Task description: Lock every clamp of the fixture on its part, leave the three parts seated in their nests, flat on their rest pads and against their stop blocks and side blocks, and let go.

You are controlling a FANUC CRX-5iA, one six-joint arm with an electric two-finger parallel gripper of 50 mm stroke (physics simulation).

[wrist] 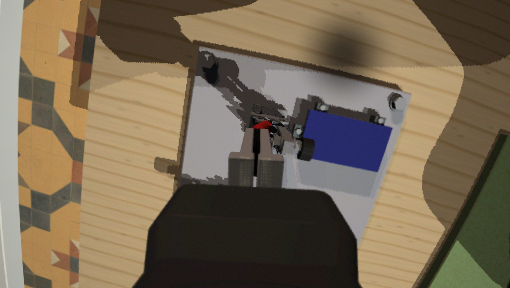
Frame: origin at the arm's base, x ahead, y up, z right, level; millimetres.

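Seen in the pictures: gripper, fingertip midpoint: (256,143).
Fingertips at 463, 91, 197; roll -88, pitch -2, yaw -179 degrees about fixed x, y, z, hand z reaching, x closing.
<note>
Pixels of each thing's top centre, then the offset from my fingertips to it, as dx, dy, dz. "pt": a spot on its surface instead. Level surfaces: height alone.
- fixture's grey base plate at a spot on its surface: (215,120) pt +47, -90, +0
- blue part at its top centre: (345,142) -92, -74, -8
- clamp's red handle at a spot on its surface: (262,125) pt -3, -13, +11
- wooden table at its surface level: dy -105
The fixture's grey base plate (215,120) lies on the wooden table, partly hidden by the gripper. A blue part (348,141) sits on it at the right, next to small stop and side blocks with round heads along its far and left edges. A toggle clamp stands at the part's left; its dark round pad (305,149) is over the part's left edge, and whether it presses cannot be told. The clamp's red handle (262,125) shows just beyond the fingertips. My gripper (256,143) is shut and empty, beside the clamp. The other two parts and their clamps do not show.
Bolt heads stand at the plate's far left (209,60) and far right (397,101) corners. A green board (480,240) with a raised dark edge lies at the lower right. The wooden table (130,150) ends at the left, above a patterned tile floor (47,140).
</note>
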